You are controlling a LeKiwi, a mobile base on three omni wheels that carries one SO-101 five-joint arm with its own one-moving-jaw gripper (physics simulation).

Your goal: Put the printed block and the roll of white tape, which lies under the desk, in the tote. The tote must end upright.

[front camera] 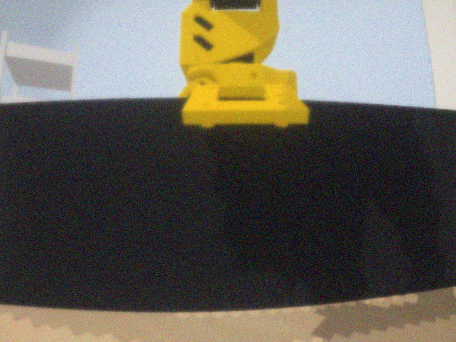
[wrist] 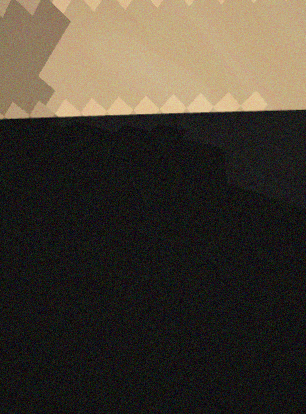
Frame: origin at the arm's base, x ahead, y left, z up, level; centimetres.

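Seen in the pictures: hand, its tool point: [front camera: 252, 227] [wrist: 127, 291].
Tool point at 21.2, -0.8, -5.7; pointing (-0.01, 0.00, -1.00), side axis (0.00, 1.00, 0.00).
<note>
A point is followed by its place in that frame, as x, y, z.
A large black panel, which looks like the tote's side wall [front camera: 125, 200] @[16.5, 5.2, -3.7] [wrist: 150, 275], fills most of both views. In the front view its top edge runs across below the yellow arm [front camera: 245, 107] @[13.4, -0.1, -0.5], whose lower part overlaps that edge in the middle. Its bottom edge meets the tan floor. My gripper is open with nothing between its jaws; the jaws themselves do not show in either view. The roll of white tape and the printed block do not show, and the inside of the tote is hidden, so I cannot tell what lies in it.
The tan floor [front camera: 175, 327] @[15.4, 2.8, -9.0] [wrist: 165, 60] @[15.6, -0.1, -9.0] shows along the bottom of the front view and across the top of the wrist view, with darker shadow patches. A pale shelf-like piece of furniture [front camera: 40, 70] @[122.4, 102.6, 57.0] stands behind at the left. A pale upright surface [front camera: 442, 55] @[50.0, -42.1, 22.1] is at the far right.
</note>
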